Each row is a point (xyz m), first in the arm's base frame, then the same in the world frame.
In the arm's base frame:
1: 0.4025 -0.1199 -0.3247
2: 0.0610 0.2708 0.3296
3: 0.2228 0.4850 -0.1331
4: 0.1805 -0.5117 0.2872
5: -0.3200 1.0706 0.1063
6: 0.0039 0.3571 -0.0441
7: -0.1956 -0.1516 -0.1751
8: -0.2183 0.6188 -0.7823
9: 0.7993 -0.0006 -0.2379
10: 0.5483 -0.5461 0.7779
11: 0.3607 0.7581 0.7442
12: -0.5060 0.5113 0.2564
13: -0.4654 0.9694 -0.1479
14: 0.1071 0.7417 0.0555
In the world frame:
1: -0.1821 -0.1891 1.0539
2: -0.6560 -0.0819 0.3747
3: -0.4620 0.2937 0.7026
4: -0.3941 -0.7844 0.6321
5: -0.5843 0.7573 0.0207
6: -0.3702 0.1516 0.4938
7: 0.0229 -0.2495 0.4747
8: 0.2169 0.7013 0.6199
9: -0.4981 -0.1351 1.3303
10: -0.9498 -1.0333 0.7126
11: -1.3117 0.1795 0.3446
12: -0.3963 0.1952 -0.1157
13: -0.2755 0.7754 0.0381
14: -0.6433 0.4569 0.4673

